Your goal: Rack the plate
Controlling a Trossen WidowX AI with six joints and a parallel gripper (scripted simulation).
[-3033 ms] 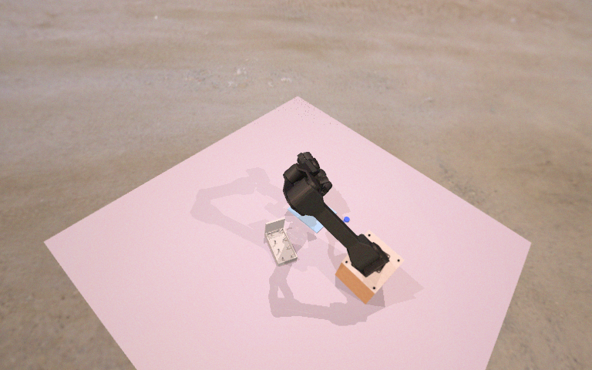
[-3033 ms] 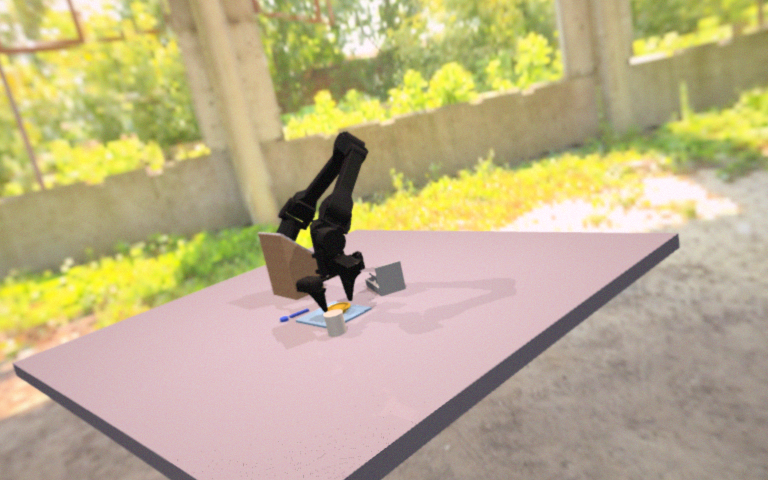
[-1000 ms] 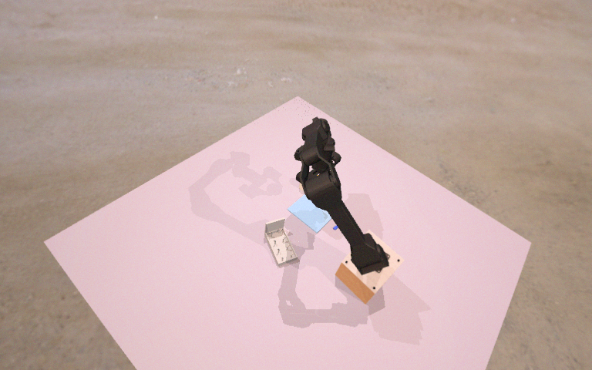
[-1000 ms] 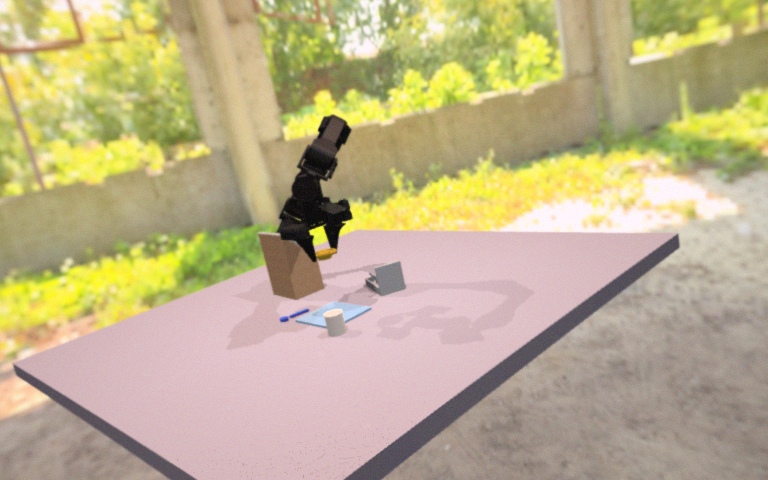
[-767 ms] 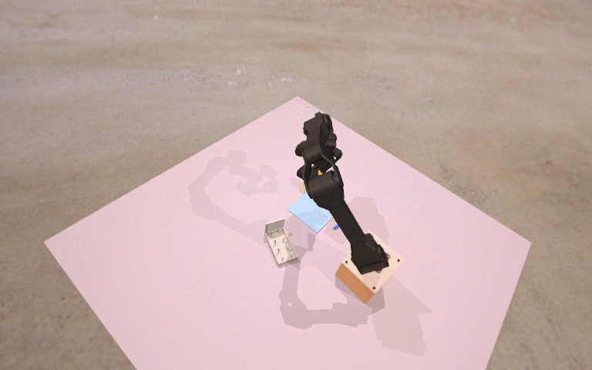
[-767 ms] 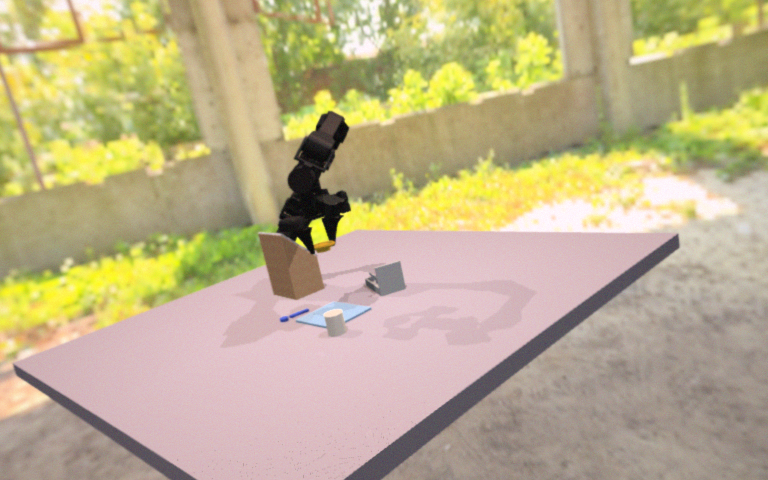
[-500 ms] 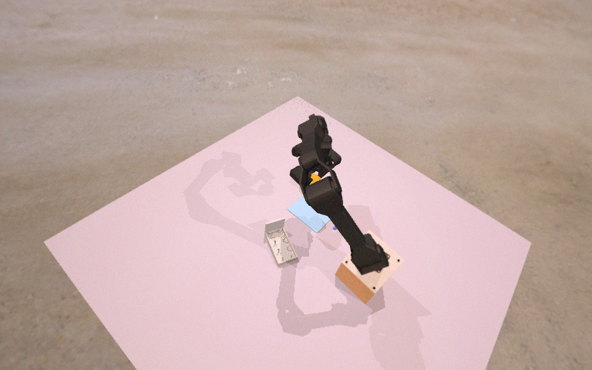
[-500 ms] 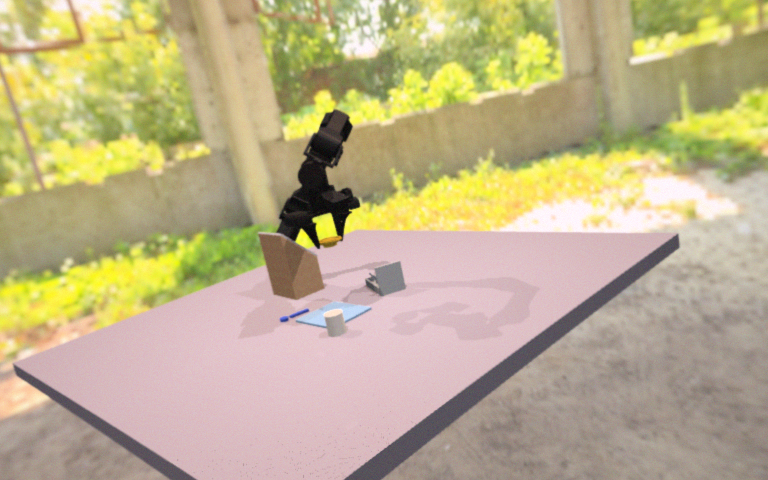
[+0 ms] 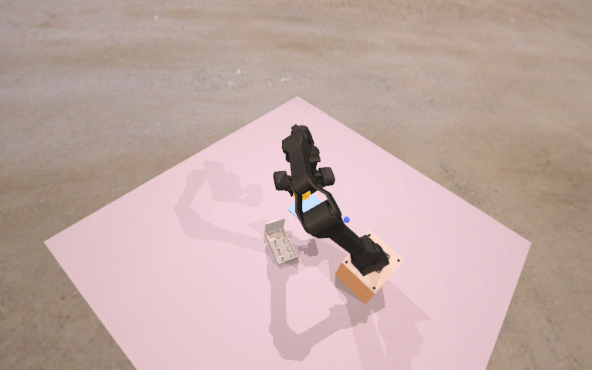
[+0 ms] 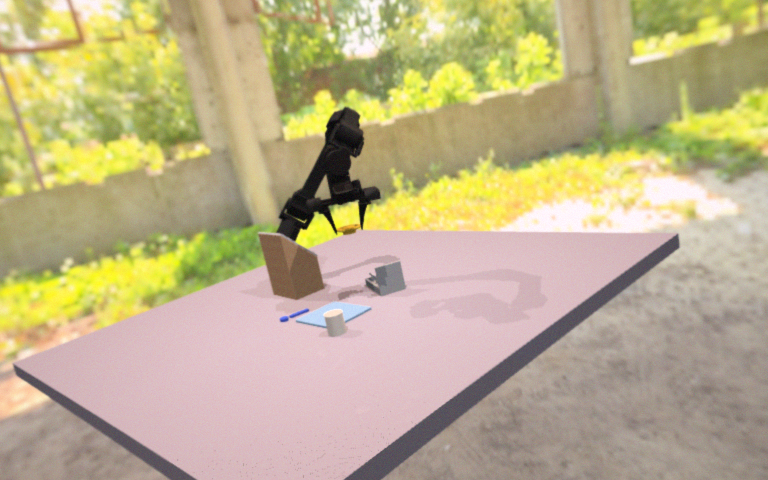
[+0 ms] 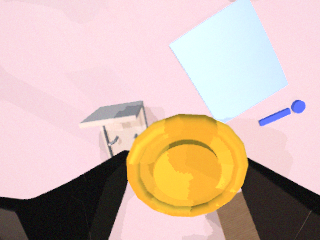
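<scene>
Now: the grey dish rack 17 cm below my gripper tip, 10 cm to the left of it and 3 cm behind it. Round my gripper tip: yellow-orange plate: 1 cm above; then light blue mat: 19 cm below, 10 cm to the right, 1 cm behind; then beige cup: 18 cm to the right, 17 cm below, 9 cm ahead.
</scene>
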